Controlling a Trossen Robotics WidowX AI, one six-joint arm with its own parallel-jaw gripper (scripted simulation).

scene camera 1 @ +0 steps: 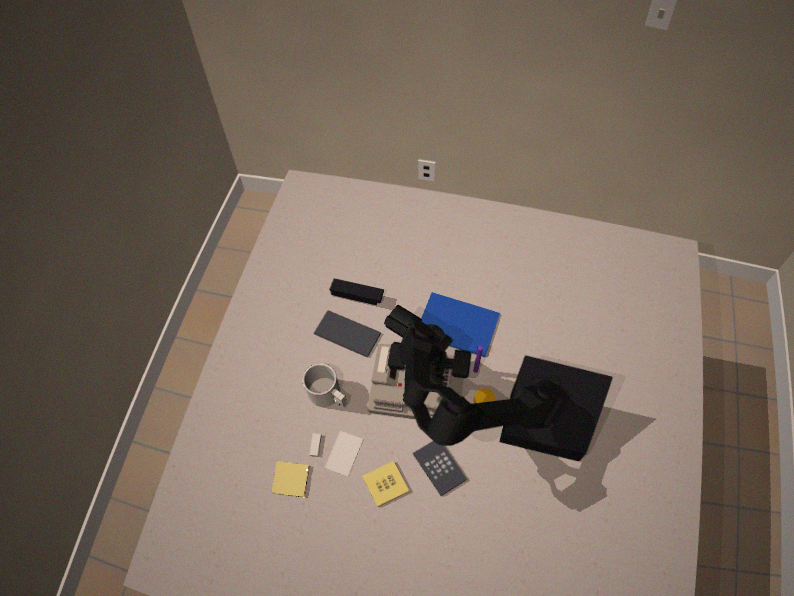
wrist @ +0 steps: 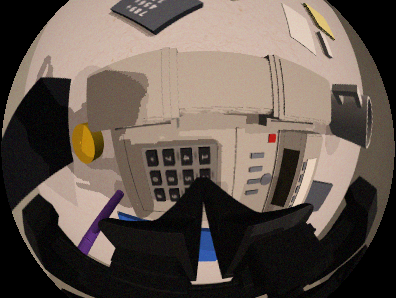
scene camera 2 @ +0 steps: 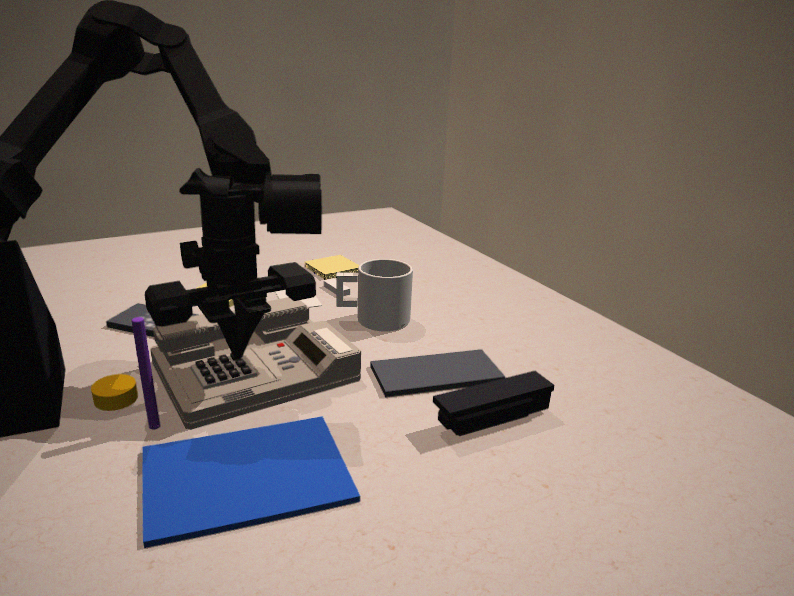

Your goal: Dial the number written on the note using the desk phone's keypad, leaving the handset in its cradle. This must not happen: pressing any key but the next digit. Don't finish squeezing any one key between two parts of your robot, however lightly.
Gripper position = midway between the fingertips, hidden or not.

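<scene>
Looking at the scene, I see a purple stick (scene camera 2: 138, 324), and the stick is visible to me in the wrist view (wrist: 86, 243) too. There is a handset (scene camera 1: 388, 396) as well. My gripper (scene camera 2: 237, 357) is also here; I find the gripper in scene camera 1 (scene camera 1: 429, 374) and again in the wrist view (wrist: 202, 182).
</scene>
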